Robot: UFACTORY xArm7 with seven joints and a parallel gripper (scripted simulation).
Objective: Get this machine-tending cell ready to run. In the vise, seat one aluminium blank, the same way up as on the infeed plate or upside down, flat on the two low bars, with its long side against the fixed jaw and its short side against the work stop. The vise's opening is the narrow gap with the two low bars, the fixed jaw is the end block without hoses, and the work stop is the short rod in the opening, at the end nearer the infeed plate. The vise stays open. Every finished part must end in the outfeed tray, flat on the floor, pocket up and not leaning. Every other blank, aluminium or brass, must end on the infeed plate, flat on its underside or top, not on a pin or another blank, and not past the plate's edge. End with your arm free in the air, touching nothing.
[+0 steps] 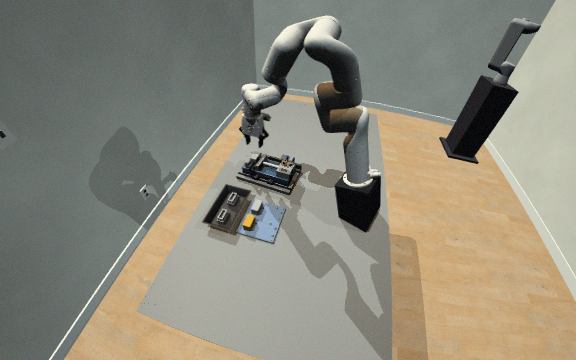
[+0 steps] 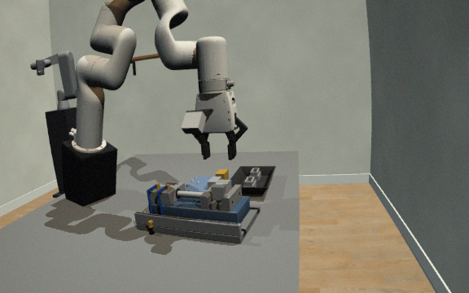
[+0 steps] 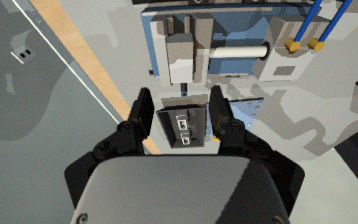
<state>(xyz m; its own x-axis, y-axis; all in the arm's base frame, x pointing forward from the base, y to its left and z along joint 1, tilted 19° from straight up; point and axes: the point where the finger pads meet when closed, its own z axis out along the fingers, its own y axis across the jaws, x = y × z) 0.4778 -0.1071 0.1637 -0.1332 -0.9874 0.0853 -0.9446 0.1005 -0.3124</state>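
The white screw rod lies 120 mm below my hand, 90 mm behind it and 10 mm to the left of it. The rest, counted from my hand: brass blank (340 mm to the left, 170 mm below, 80 mm behind); then vise (160 mm below, 70 mm behind, 10 mm to the left).
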